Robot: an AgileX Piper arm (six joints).
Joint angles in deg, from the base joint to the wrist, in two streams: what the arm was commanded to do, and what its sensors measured. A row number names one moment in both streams.
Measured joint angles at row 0:
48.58 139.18 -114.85 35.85 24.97 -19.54
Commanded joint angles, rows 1 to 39:
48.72 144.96 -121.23 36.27 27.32 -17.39
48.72 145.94 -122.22 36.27 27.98 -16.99
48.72 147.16 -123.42 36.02 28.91 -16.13
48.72 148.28 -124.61 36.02 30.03 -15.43
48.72 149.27 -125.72 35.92 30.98 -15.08
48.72 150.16 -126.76 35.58 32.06 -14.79
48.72 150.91 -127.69 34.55 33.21 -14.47
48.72 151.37 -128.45 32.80 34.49 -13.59
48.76 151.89 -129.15 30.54 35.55 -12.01
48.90 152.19 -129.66 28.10 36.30 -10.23
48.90 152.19 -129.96 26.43 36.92 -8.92
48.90 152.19 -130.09 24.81 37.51 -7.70
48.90 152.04 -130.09 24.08 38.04 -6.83
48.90 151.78 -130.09 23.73 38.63 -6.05
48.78 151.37 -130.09 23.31 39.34 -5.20
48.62 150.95 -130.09 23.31 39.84 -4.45
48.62 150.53 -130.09 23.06 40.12 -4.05
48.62 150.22 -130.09 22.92 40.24 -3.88
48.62 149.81 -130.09 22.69 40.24 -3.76
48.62 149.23 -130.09 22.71 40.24 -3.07
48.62 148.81 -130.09 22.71 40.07 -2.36
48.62 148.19 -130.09 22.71 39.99 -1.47
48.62 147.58 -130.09 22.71 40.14 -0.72
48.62 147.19 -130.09 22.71 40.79 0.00
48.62 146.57 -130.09 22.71 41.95 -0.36
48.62 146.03 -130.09 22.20 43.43 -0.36
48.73 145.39 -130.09 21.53 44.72 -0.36
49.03 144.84 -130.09 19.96 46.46 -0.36
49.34 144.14 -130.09 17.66 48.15 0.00
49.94 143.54 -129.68 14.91 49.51 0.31
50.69 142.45 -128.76 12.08 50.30 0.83
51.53 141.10 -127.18 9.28 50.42 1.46
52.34 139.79 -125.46 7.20 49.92 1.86
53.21 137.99 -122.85 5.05 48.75 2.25
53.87 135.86 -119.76 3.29 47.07 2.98
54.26 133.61 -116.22 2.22 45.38 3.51
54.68 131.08 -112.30 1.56 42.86 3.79
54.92 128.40 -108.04 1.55 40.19 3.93
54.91 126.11 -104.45 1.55 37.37 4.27
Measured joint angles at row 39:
54.01 134.92 -117.74 4.51 46.13 2.77
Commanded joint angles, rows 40 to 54:
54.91 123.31 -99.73 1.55 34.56 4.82
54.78 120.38 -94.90 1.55 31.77 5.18
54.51 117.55 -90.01 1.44 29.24 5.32
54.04 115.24 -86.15 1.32 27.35 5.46
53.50 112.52 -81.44 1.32 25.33 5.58
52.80 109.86 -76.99 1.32 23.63 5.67
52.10 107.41 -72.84 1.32 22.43 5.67
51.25 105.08 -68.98 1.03 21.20 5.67
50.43 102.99 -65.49 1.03 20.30 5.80
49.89 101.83 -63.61 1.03 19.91 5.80
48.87 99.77 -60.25 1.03 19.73 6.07
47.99 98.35 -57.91 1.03 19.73 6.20
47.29 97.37 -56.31 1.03 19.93 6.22
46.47 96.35 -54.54 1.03 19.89 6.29
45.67 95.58 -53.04 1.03 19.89 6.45
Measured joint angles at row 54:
48.43 99.77 -59.91 1.79 21.62 5.95
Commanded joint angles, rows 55 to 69:
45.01 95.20 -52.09 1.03 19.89 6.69
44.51 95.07 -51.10 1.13 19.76 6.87
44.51 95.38 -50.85 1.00 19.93 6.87
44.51 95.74 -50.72 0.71 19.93 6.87
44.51 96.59 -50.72 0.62 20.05 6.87
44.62 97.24 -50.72 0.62 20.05 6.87
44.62 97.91 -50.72 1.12 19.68 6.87
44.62 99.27 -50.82 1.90 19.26 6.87
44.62 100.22 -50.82 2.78 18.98 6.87
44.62 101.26 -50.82 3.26 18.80 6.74
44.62 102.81 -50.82 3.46 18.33 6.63
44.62 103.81 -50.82 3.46 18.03 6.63
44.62 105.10 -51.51 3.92 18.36 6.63
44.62 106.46 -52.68 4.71 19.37 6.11
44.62 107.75 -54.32 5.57 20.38 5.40
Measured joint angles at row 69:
44.80 102.97 -51.16 2.95 18.67 6.75
